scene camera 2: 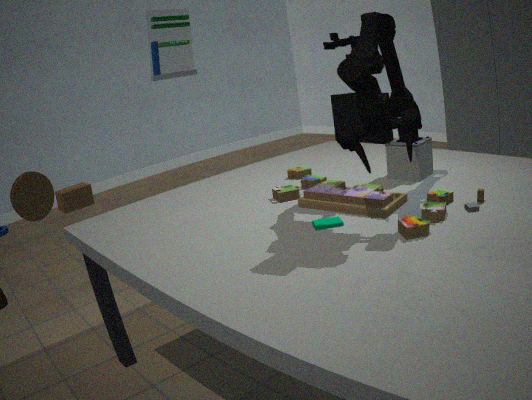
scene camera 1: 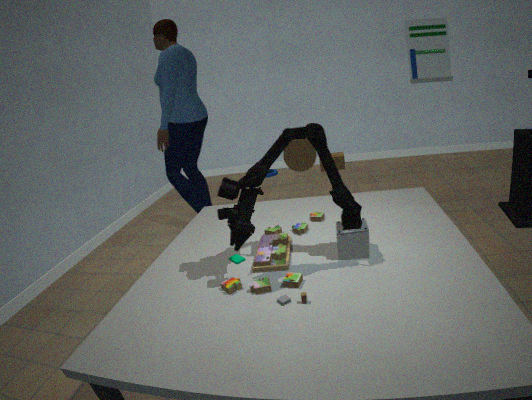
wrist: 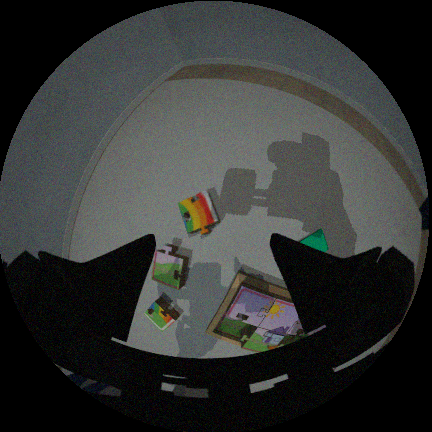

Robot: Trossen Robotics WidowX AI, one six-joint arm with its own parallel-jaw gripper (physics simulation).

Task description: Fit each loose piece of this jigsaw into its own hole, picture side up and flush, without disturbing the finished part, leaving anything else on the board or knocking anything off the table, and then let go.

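Observation:
My gripper (scene camera 1: 237,247) (scene camera 2: 390,166) (wrist: 213,239) is open and empty, raised above the table near the board. The framed board (scene camera 1: 270,268) (scene camera 2: 325,205) (wrist: 225,303) holds a purple and green picture part; fingers hide some of it in the wrist view. Near it lie a rainbow piece (scene camera 1: 231,285) (scene camera 2: 414,227) (wrist: 199,212), a pink-and-green piece (scene camera 1: 261,285) (scene camera 2: 434,212) (wrist: 170,268) and a green-and-orange piece (scene camera 1: 292,279) (scene camera 2: 440,196) (wrist: 161,312), all picture side up. Beyond it lie a green-topped piece (scene camera 1: 273,230) (scene camera 2: 286,193), a blue-and-green piece (scene camera 1: 300,228) (scene camera 2: 313,180) and an orange-and-green piece (scene camera 1: 317,216) (scene camera 2: 299,172).
A flat green block (scene camera 1: 237,259) (scene camera 2: 327,223) (wrist: 317,241) lies beside the board. A small grey block (scene camera 1: 284,300) (scene camera 2: 471,207) and a small brown upright block (scene camera 1: 304,298) (scene camera 2: 480,195) are past the near pieces. A person (scene camera 1: 180,100) stands beyond the table.

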